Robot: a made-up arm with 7 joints.
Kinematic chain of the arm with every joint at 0, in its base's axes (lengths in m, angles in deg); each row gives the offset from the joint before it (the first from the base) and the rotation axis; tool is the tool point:
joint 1: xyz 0 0 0 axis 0 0.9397 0.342
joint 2: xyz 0 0 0 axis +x
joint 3: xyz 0 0 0 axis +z
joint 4: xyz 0.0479 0 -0.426 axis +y
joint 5: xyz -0.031 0 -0.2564 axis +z
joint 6: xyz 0 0 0 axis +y
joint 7: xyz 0 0 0 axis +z
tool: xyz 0 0 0
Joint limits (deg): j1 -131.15..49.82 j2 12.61..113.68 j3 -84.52..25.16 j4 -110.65..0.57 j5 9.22..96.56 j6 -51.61..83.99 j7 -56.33..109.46
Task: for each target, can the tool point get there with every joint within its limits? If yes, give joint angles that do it. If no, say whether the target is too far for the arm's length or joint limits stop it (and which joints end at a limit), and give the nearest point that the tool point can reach.
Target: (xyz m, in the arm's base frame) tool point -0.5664 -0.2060 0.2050
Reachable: no: joint limits stop it (at a limit: joint 2, joint 3, joint 4) | nearest point -0.2805 0.2897 0.2441 | short by 0.574 m
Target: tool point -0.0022 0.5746 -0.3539
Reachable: yes | joints 18.78 62.93 -11.73 -35.57 61.56 30.84 78.41
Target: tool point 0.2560 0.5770 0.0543
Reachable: yes | joints -11.05 103.11 -29.06 -60.34 77.42 -30.23 10.54
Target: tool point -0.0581 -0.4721 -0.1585
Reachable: no: joint limits stop it (at a limit: joint 1, joint 2, joint 3, joint 4) | nearest point -0.2286 -0.2424 -0.3334 | short by 0.335 m
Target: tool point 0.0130 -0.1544 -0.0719
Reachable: no: joint limits stop it (at a limit: joint 2, joint 3, joint 4) | nearest point 0.2145 -0.2379 -0.3458 | short by 0.350 m
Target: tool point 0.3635 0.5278 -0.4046
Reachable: no: too far | nearest point 0.3295 0.4784 -0.3667 | short by 0.071 m
